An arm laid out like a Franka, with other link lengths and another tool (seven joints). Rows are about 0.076 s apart.
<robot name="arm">
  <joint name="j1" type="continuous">
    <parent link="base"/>
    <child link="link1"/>
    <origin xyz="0 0 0.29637"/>
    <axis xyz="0 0 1"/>
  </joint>
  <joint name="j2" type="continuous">
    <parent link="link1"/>
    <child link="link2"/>
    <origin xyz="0 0 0"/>
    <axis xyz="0 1 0"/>
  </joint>
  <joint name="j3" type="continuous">
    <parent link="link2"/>
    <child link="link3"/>
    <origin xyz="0 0 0.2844"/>
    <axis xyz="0 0 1"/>
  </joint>
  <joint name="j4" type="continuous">
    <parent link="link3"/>
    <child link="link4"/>
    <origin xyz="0.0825 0 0"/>
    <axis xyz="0 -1 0"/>
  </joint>
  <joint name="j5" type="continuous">
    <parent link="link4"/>
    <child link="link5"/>
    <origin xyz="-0.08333 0 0.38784"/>
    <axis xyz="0 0 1"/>
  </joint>
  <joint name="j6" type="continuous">
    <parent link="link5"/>
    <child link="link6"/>
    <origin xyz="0 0 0"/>
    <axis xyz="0 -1 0"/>
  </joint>
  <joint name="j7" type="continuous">
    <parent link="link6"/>
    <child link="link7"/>
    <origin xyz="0.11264 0 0"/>
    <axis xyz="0 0 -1"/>
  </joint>
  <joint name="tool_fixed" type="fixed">
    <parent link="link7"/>
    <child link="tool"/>
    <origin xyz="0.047 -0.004 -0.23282" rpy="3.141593 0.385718 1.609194"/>
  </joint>
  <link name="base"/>
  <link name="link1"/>
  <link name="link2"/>
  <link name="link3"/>
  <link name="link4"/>
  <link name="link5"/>
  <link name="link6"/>
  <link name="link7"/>
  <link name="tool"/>
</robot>
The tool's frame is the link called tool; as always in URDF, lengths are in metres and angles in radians. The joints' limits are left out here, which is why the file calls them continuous.
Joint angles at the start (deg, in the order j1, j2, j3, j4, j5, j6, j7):
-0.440, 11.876, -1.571, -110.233, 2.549, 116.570, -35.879
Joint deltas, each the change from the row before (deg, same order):
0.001, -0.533, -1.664, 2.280, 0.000, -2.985, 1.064
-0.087, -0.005, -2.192, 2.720, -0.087, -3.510, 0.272
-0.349, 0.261, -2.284, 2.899, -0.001, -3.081, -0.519
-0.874, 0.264, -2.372, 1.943, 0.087, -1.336, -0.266
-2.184, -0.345, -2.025, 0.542, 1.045, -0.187, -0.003
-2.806, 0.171, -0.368, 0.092, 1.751, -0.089, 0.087
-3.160, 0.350, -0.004, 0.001, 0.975, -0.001, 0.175
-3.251, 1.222, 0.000, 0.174, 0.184, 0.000, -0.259
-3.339, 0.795, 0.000, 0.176, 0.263, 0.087, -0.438
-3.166, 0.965, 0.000, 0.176, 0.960, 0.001, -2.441
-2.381, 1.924, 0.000, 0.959, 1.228, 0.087, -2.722
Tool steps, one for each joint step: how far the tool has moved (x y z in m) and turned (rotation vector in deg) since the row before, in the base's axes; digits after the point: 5 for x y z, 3 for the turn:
0.00334, -0.01921, 0.01931, -0.339, 0.207, -2.579
0.00082, -0.02567, 0.01653, -0.399, 0.795, -2.342
0.00093, -0.02899, 0.01659, -0.315, 0.423, -1.956
0.00016, -0.03645, 0.01219, -0.451, -0.349, -2.893
-0.00566, -0.04447, 0.00952, 0.433, -0.915, -4.525
-0.00691, -0.03024, -0.00033, 1.487, -0.335, -3.877
-0.00962, -0.03215, -0.00346, 0.881, 0.028, -3.692
-0.01286, -0.03454, -0.01223, 0.350, 0.941, -3.055
-0.01443, -0.03461, -0.00711, 0.332, 0.373, -3.003
-0.01461, -0.02830, -0.00861, 1.167, -0.007, -1.127
-0.00801, -0.02075, -0.01228, 1.260, -0.115, -0.154

